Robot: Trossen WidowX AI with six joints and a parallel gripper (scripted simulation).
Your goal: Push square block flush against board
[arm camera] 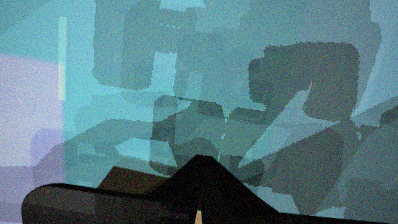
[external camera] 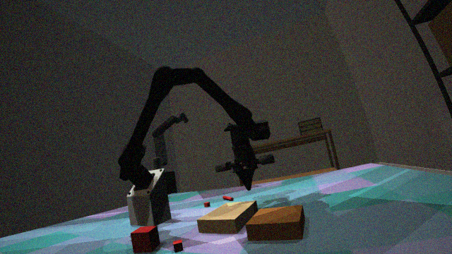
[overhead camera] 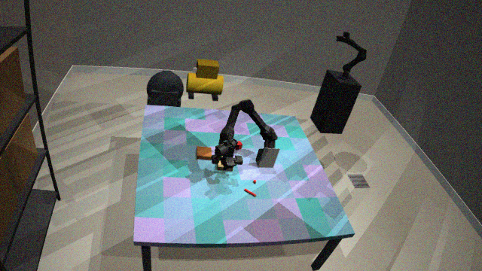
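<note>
My gripper tip is 120 mm to the left of the board, 40 mm above it and 30 mm past it. Round my gripper tip: square block (200 mm to the right, 100 mm ahead, 40 mm below); red stick (160 mm to the left, 140 mm behind, 50 mm below).
</note>
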